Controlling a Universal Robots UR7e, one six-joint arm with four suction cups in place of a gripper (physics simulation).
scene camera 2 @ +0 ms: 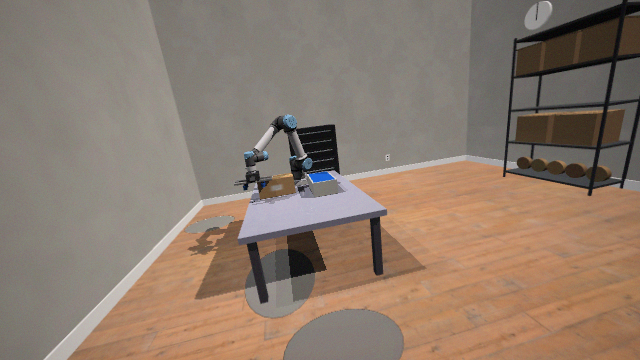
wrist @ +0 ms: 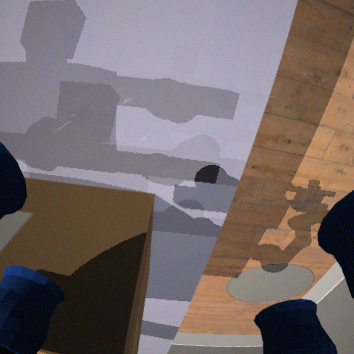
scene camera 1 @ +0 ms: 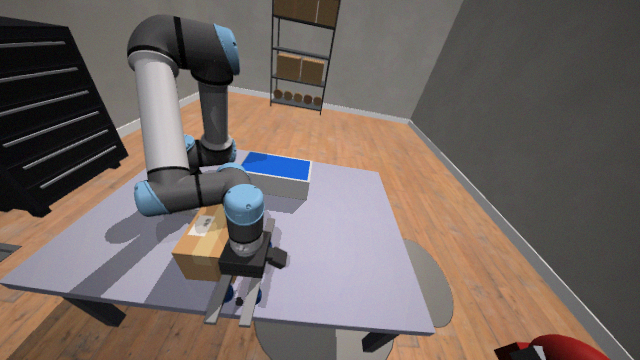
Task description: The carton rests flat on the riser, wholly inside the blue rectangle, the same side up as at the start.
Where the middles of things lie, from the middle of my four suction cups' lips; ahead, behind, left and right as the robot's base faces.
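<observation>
My suction cup is 7 cm above the brown carton [scene camera 1: 197, 253], 17 cm to the right of it and 14 cm past it. Riser with blue rectangle [scene camera 1: 277, 175]: 8 cm below my suction cup, 56 cm to the left of it and 2 cm behind it. Going by their middles, of the things named here the brown carton is the nearest to my suction cup.
</observation>
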